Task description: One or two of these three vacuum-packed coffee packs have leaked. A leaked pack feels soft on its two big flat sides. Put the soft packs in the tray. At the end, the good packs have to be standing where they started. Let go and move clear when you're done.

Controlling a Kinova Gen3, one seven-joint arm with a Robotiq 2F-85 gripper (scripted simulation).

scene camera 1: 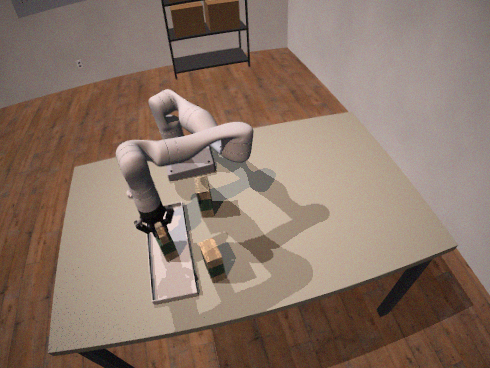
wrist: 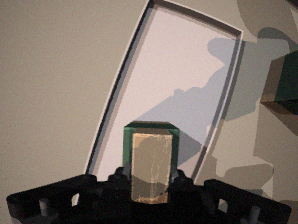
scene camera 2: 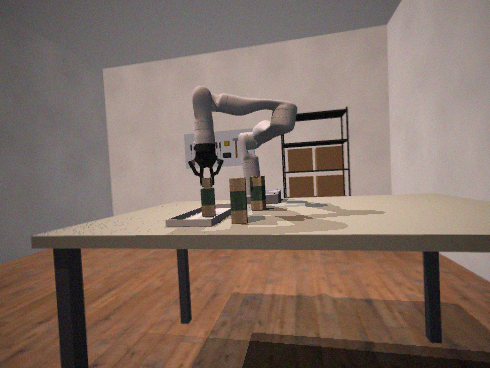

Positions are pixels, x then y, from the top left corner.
white tray: scene camera 1; wrist; scene camera 2 193, 218
same spot on white tray: [wrist: 176, 68] = [scene camera 1: 167, 225]
